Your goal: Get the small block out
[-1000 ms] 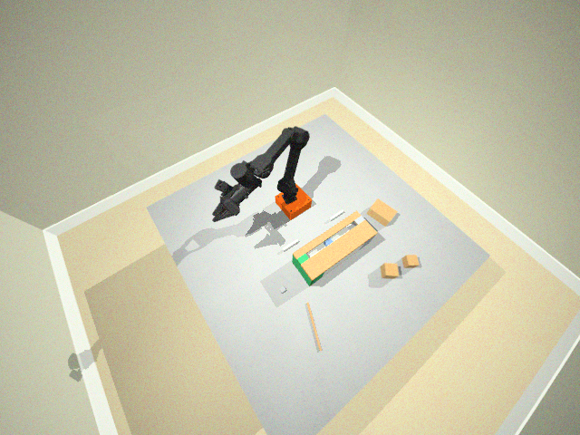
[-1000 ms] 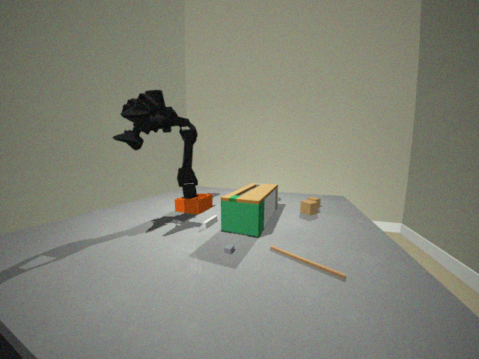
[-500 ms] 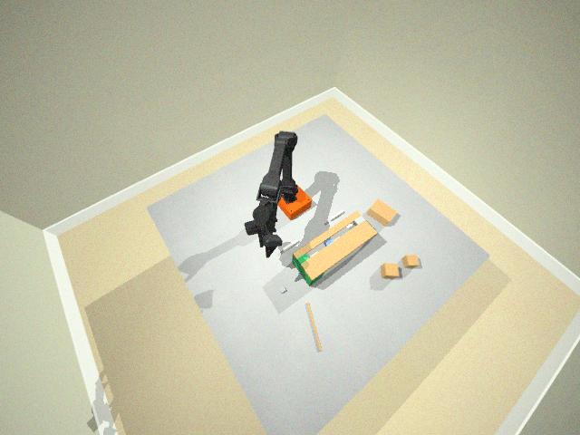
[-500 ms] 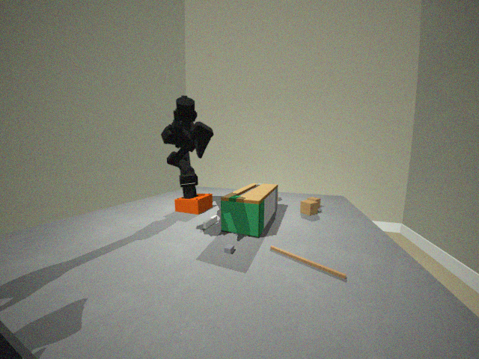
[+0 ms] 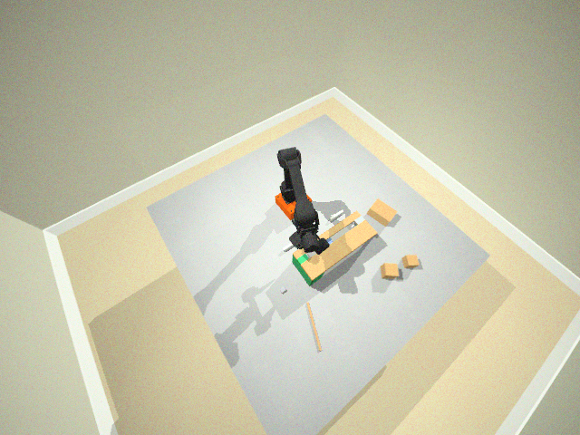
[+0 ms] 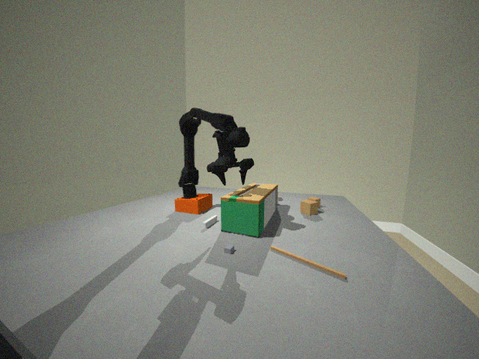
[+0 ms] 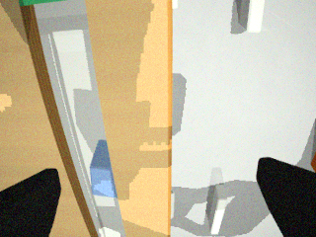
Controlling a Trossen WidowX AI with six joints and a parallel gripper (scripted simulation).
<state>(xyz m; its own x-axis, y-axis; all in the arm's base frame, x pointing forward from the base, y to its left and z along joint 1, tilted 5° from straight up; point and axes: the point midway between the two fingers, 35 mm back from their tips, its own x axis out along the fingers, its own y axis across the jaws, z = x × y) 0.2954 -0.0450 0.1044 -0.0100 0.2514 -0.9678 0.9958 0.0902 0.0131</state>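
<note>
Now: gripper tip 30 mm short of the blue block, 70 mm to the right of it and 70 mm above it. From my gripper tip the other things lie so: thin wooden stick (300 mm ahead, 160 mm to the right, 150 mm below); then grey block (100 mm ahead, 210 mm to the right, 150 mm below); then box (20 mm ahead, 90 mm to the left, 100 mm below).
</note>
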